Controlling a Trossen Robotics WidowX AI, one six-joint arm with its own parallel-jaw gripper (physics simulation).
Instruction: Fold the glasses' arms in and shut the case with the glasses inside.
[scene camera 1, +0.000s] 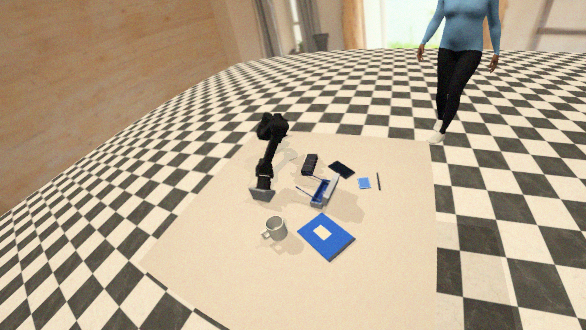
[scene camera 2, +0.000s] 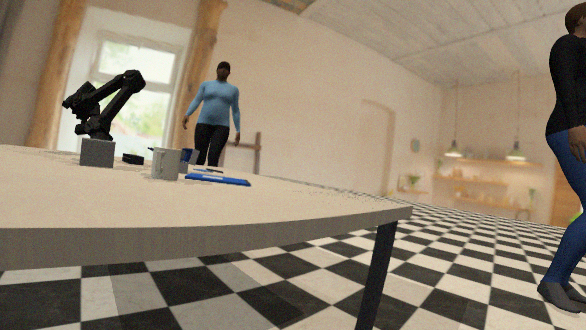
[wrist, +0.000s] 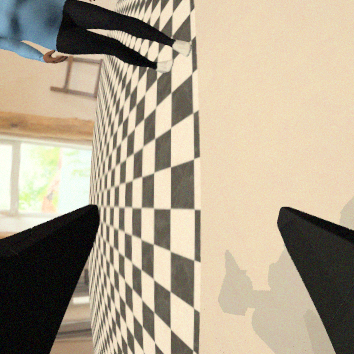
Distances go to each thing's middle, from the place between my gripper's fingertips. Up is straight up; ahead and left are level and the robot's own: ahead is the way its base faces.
My gripper is now 20 cm short of the mug (scene camera 2: 165, 164), 68 cm to the left of it and 10 cm above it.
